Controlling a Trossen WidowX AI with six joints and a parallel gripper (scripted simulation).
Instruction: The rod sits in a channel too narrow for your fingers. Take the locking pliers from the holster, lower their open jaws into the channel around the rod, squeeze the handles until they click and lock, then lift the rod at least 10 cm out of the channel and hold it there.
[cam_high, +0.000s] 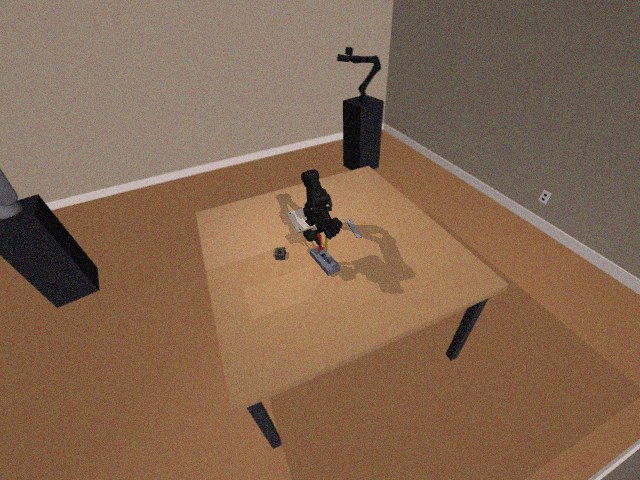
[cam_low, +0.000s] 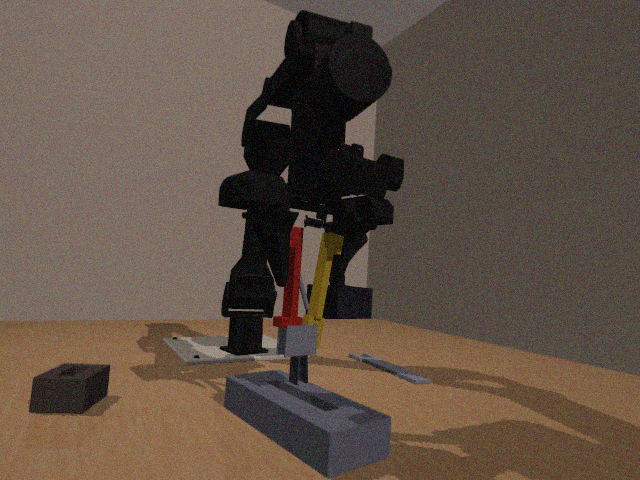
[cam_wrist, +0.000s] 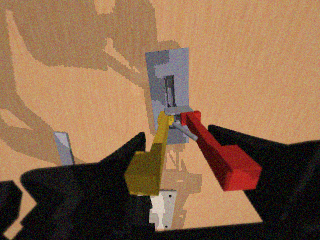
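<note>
Right now the grey channel block is 12 cm below my gripper tip. The rest, counted from my gripper tip: dark holster 18 cm behind, 17 cm to the right, 13 cm below; then yellow handle 2 cm to the left; then thin rod 1 cm to the right, 13 cm below.
</note>
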